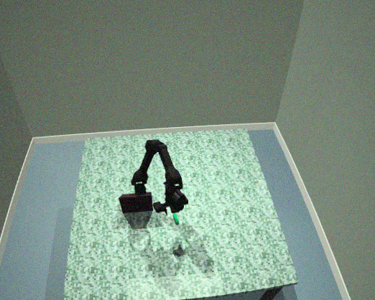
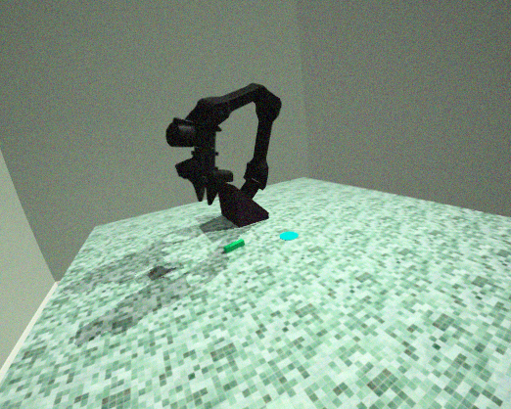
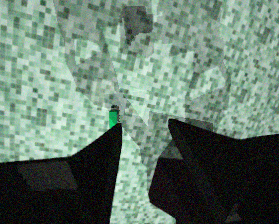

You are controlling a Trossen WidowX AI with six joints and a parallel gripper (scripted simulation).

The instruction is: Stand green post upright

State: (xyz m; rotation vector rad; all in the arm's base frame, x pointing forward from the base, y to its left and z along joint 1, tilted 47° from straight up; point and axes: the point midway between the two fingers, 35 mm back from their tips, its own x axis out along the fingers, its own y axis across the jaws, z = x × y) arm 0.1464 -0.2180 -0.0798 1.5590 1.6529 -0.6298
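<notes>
The green post is 14 cm below my gripper tip, 5 cm to the left of it and 4 cm ahead of it. Also, from my gripper tip: cyan circle (22 cm to the left, 15 cm below, 9 cm ahead).
</notes>
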